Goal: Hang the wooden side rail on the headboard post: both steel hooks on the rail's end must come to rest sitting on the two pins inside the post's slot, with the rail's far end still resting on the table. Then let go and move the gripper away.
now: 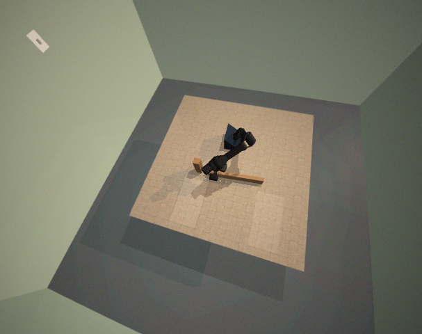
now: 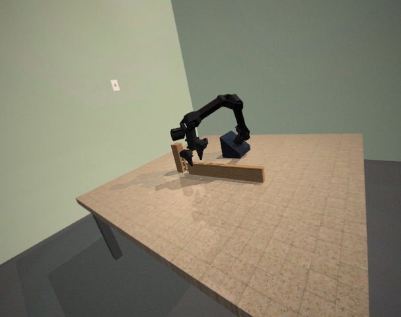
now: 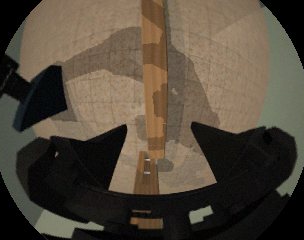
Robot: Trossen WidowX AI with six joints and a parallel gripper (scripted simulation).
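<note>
The headboard post lies 15 cm to the right of my gripper tip and 1 cm above it.
</note>
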